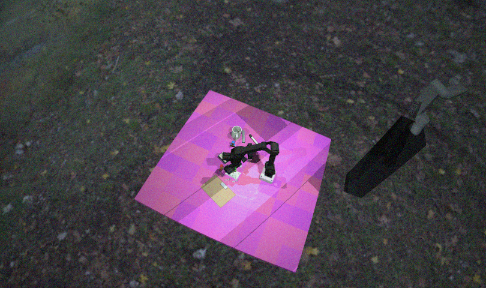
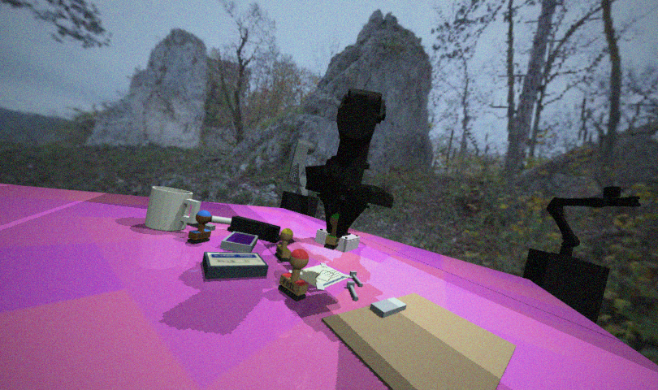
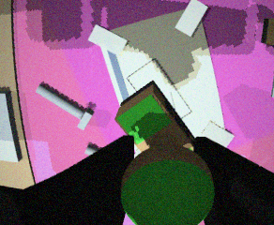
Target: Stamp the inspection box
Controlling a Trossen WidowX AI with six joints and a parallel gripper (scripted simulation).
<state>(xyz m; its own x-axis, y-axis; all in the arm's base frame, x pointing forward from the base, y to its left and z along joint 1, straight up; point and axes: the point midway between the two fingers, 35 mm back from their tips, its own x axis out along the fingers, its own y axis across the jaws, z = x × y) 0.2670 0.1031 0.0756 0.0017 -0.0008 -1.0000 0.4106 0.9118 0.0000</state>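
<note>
Now: gripper tip 10 mm to the left of the white card and 80 mm above it. Round my gripper tip: red-knobbed stamp 100 mm ahead, 60 mm below; then yellow-knobbed stamp 100 mm to the right, 60 mm below; then green-knobbed stamp right at my gripper tip.
</note>
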